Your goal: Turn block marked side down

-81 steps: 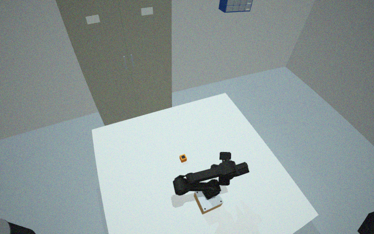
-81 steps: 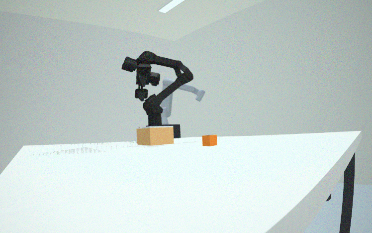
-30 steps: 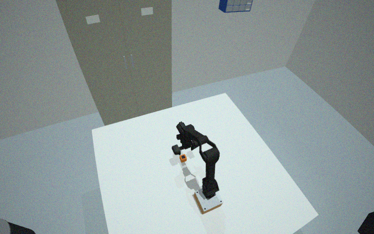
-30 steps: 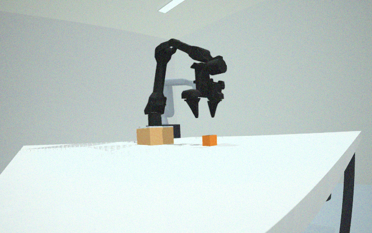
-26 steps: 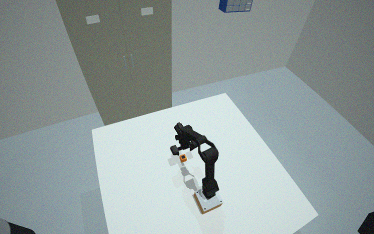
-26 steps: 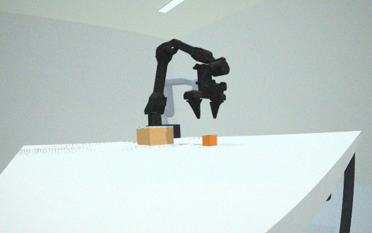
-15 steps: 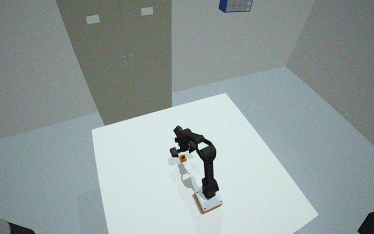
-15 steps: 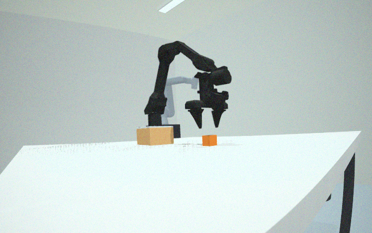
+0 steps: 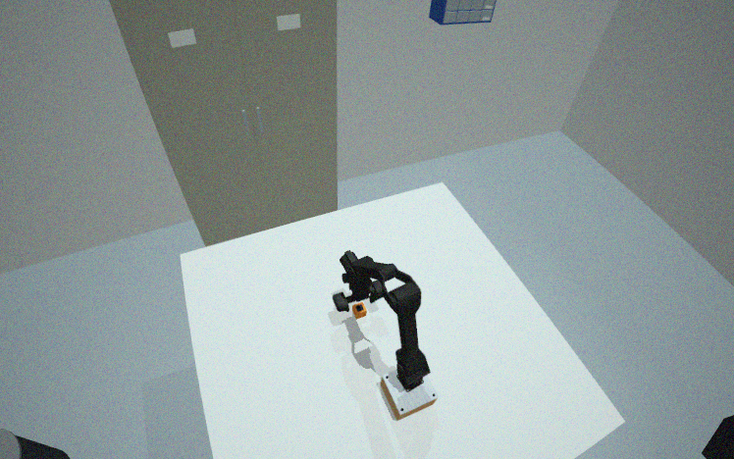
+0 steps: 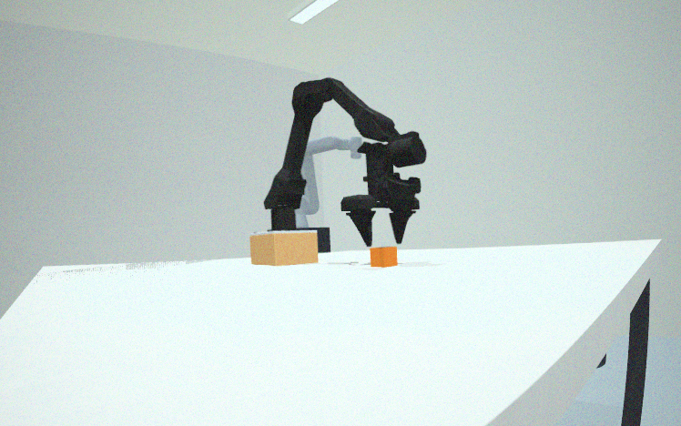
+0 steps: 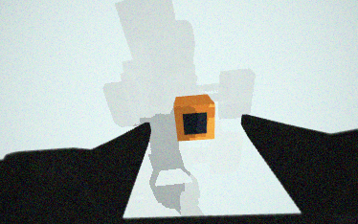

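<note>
Now: the orange block 1 cm below my gripper tip.
</note>
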